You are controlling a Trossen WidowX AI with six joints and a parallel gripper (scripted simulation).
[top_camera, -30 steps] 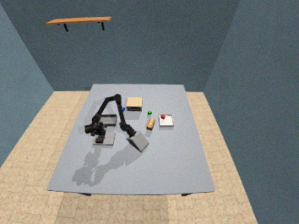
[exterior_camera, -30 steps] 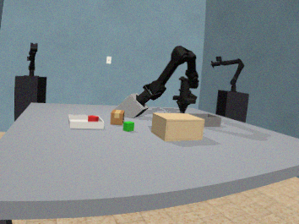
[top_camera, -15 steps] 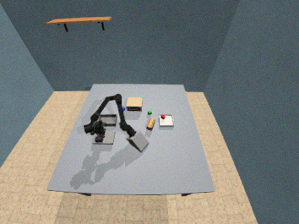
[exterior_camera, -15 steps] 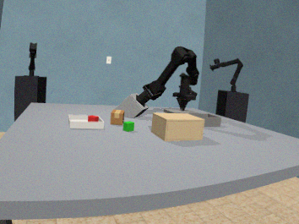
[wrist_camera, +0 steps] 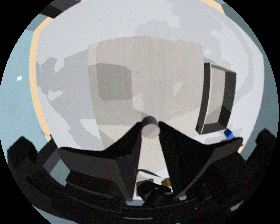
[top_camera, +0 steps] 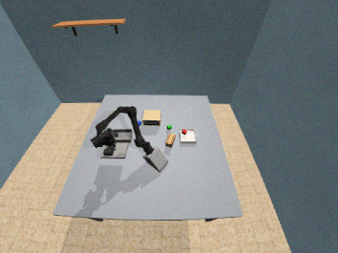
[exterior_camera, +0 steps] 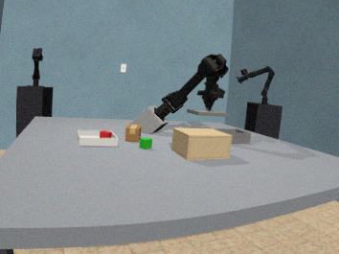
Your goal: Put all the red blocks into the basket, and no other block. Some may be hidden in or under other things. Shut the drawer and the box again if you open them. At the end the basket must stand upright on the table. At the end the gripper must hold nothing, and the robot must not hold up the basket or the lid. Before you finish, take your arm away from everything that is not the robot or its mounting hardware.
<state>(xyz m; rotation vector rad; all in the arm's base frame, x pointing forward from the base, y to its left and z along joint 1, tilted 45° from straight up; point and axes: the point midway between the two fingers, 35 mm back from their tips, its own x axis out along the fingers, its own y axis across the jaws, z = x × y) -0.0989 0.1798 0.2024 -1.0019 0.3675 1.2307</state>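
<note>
Now: hand 380 mm to the left of the small brown box, 280 mm short of it and 120 mm above it. Also, from my hand: blue block (380 mm ahead, 140 mm below, 30 mm to the right); grey lid (40 mm below); drawer unit (480 mm ahead, 130 mm to the right, 120 mm below).
</note>
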